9 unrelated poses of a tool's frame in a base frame.
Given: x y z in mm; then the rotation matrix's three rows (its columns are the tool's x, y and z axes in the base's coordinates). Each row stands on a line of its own.
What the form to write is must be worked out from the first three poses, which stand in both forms.
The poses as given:
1:
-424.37, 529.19, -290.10
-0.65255, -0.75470, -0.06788
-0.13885, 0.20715, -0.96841
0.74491, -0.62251, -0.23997
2:
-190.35, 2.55, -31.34
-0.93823, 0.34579, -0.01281
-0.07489, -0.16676, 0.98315
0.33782, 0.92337, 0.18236
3:
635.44, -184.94, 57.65
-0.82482, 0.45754, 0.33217
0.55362, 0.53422, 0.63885
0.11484, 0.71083, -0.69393
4:
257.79, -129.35, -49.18
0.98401, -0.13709, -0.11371
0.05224, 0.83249, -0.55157
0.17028, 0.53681, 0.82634
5:
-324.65, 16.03, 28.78
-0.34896, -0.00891, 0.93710
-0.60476, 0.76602, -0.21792
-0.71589, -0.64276, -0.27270
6:
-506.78, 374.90, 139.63
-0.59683, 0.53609, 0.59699
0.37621, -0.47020, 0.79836
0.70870, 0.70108, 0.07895
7:
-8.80, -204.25, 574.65
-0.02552, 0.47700, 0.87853
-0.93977, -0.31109, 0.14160
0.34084, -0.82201, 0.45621
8:
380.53, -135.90, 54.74
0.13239, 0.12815, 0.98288
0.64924, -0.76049, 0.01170
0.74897, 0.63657, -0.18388
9:
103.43, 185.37, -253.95
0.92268, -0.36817, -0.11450
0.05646, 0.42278, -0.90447
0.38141, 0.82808, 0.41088
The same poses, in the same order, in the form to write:
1: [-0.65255, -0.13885, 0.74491, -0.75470, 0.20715, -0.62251, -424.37, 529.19, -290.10]
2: [-0.93823, -0.07489, 0.33782, 0.34579, -0.16676, 0.92337, -190.35, 2.55, -31.34]
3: [-0.82482, 0.55362, 0.11484, 0.45754, 0.53422, 0.71083, 635.44, -184.94, 57.65]
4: [0.98401, 0.05224, 0.17028, -0.13709, 0.83249, 0.53681, 257.79, -129.35, -49.18]
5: [-0.34896, -0.60476, -0.71589, -0.00891, 0.76602, -0.64276, -324.65, 16.03, 28.78]
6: [-0.59683, 0.37621, 0.70870, 0.53609, -0.47020, 0.70108, -506.78, 374.90, 139.63]
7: [-0.02552, -0.93977, 0.34084, 0.47700, -0.31109, -0.82201, -8.80, -204.25, 574.65]
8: [0.13239, 0.64924, 0.74897, 0.12815, -0.76049, 0.63657, 380.53, -135.90, 54.74]
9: [0.92268, 0.05646, 0.38141, -0.36817, 0.42278, 0.82808, 103.43, 185.37, -253.95]
